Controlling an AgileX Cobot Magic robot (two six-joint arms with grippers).
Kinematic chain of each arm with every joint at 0, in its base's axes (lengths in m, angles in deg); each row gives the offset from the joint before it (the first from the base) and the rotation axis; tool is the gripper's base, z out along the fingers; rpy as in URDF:
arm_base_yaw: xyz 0 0 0.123 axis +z
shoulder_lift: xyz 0 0 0 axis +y
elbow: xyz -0.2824 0 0.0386 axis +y
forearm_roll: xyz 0.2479 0 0.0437 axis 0.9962 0 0.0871
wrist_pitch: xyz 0 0 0 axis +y
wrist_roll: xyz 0.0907 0 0.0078 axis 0.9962 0 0.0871
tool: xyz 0 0 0 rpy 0 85 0
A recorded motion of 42 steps. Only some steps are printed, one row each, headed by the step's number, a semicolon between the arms.
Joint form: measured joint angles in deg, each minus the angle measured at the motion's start. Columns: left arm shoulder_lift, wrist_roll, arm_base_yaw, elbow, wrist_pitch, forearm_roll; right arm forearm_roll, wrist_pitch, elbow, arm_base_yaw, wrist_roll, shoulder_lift.
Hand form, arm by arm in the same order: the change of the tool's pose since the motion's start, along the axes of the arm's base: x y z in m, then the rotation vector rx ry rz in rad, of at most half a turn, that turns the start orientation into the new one. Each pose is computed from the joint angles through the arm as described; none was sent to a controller.
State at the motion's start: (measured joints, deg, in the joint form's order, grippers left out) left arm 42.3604 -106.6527 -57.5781 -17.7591 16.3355 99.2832; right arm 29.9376 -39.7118 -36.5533 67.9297 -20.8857 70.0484
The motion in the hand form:
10: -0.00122 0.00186 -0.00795 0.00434 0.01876 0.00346; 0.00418 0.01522 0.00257 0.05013 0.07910 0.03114
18: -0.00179 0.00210 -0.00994 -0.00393 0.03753 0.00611; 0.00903 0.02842 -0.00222 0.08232 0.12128 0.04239
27: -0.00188 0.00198 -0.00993 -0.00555 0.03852 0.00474; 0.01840 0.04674 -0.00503 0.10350 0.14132 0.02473
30: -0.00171 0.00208 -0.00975 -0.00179 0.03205 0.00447; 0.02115 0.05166 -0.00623 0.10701 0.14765 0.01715
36: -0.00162 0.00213 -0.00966 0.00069 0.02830 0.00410; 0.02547 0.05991 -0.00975 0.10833 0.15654 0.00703
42: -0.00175 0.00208 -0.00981 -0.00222 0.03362 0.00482; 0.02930 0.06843 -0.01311 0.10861 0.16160 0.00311
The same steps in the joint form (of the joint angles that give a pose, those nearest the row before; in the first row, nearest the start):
10: 0.00 -2.66 0.03 1.53 0.02 1.77; -0.97 1.37 -3.22 0.04 6.16 2.98
18: 0.00 -3.23 0.00 1.82 -0.20 1.16; -2.32 0.12 -4.96 0.04 10.80 6.41
27: 0.00 -3.50 0.02 1.82 -0.31 1.37; -1.29 -1.41 -8.53 0.04 11.89 11.07
30: 0.00 -3.50 0.04 1.83 -0.19 1.79; -0.71 -1.72 -9.54 0.04 11.89 12.35
36: 0.00 -3.46 0.05 1.83 -0.13 2.00; -0.08 -2.28 -11.03 0.04 12.01 14.54
42: 0.00 -3.38 0.02 1.83 -0.19 1.57; 0.02 -2.73 -12.56 0.04 12.35 16.69

